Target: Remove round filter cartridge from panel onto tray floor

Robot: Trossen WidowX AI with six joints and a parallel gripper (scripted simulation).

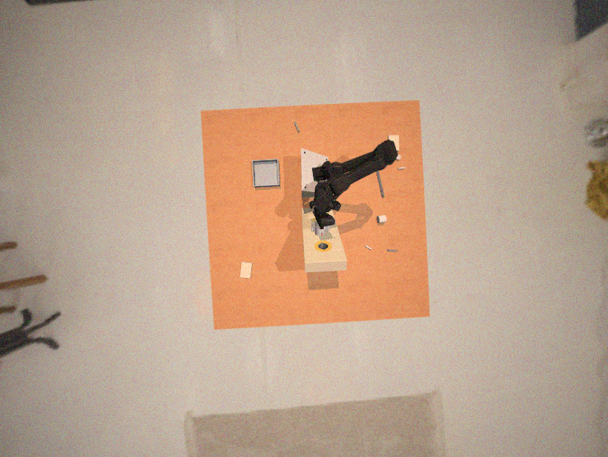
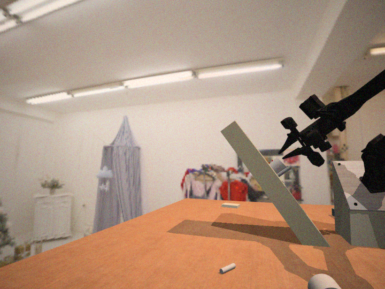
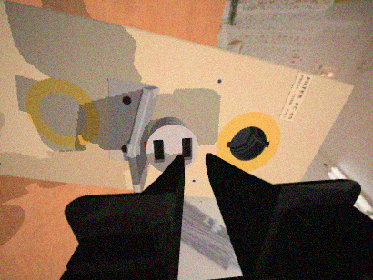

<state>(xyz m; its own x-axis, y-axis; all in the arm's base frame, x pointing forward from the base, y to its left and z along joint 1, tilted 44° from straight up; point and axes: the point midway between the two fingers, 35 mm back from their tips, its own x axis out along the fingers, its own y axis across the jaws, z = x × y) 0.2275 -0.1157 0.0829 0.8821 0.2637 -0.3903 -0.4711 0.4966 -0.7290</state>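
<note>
The round filter cartridge is 3 cm below my gripper tip and 1 cm ahead of it. Also, from my gripper tip: blue-rimmed tray (36 cm behind, 25 cm to the right, 25 cm below).
</note>
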